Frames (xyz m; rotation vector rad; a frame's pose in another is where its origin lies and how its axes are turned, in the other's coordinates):
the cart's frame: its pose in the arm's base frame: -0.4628 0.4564 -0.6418 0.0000 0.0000 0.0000
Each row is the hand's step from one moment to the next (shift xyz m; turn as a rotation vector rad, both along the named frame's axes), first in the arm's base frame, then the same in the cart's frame.
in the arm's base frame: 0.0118 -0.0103 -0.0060 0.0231 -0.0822 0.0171
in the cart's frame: 0.0118 -0.0103 -0.0060 0.0231 -0.0822 0.0171
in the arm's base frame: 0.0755 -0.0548 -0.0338 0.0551 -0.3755 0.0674
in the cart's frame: 0.0755 -0.0548 -0.0338 0.0551 -0.3755 0.0674
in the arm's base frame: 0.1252 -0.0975 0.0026 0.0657 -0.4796 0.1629
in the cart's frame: 0.1252 -0.0975 0.0026 0.0657 -0.4796 0.1629
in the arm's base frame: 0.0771 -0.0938 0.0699 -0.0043 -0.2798 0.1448
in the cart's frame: 0.0771 -0.0938 0.0699 -0.0043 -0.2798 0.1448
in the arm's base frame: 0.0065 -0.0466 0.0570 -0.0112 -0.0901 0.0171
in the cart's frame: 0.0065 -0.0466 0.0570 -0.0112 -0.0901 0.0171
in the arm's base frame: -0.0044 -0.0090 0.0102 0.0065 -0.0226 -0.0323
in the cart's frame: -0.0044 -0.0090 0.0102 0.0065 -0.0226 -0.0323
